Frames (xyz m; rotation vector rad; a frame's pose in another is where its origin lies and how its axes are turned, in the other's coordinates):
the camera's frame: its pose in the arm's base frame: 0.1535 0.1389 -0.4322 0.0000 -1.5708 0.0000
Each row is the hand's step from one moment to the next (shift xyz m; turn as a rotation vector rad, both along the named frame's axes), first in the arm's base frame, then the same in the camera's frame.
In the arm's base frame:
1: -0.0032 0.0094 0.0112 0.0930 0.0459 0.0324
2: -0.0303 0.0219 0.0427 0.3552 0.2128 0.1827
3: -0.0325 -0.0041 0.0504 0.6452 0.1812 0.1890
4: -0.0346 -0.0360 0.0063 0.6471 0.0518 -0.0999
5: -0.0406 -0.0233 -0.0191 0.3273 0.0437 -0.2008
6: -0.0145 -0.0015 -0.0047 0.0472 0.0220 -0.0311
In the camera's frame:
1: 0.0112 0.0094 0.0032 0.0324 0.0459 -0.0930
2: 0.0427 0.0219 0.0303 0.1827 0.2128 -0.3552
3: 0.0504 -0.0041 0.0325 0.1890 0.1812 -0.6452
4: 0.0063 -0.0360 0.0346 -0.0999 0.0518 -0.6471
5: -0.0191 -0.0233 0.0406 -0.2008 0.0437 -0.3273
6: -0.0047 -0.0015 0.0145 -0.0311 0.0220 -0.0472

